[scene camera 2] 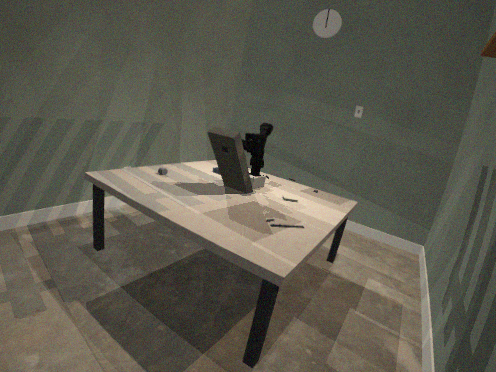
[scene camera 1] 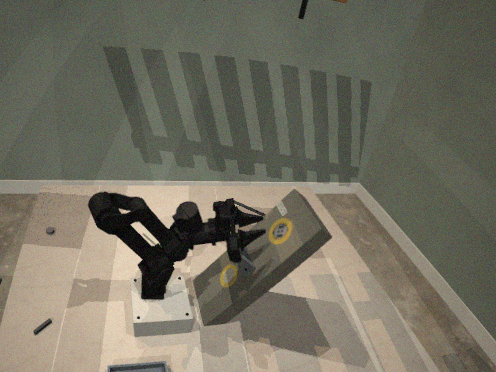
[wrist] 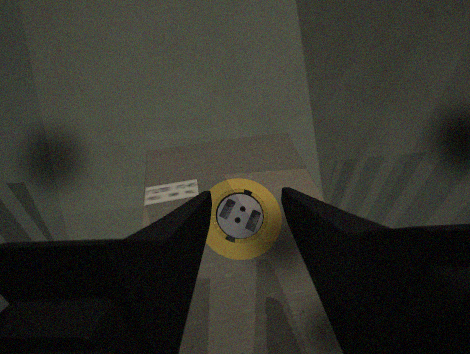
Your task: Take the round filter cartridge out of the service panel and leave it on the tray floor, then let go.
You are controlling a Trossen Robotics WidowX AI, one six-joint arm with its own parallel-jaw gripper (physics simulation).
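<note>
The round grey filter cartridge sits in the service panel inside a yellow ring, with two dark slots and two dark dots on its face. The service panel stands tilted on the table, with a white label near the cartridge. My gripper is open and empty. Its fingertips are in front of the panel, one on each side of the cartridge in the wrist view, apart from it. Part of the tray shows at the bottom edge of scene camera 1.
A second yellow ring is lower on the panel, beside a grey part. The arm's pale base stands near the panel's lower end. A dark rod and a small round piece lie left. A grey ball lies on the table.
</note>
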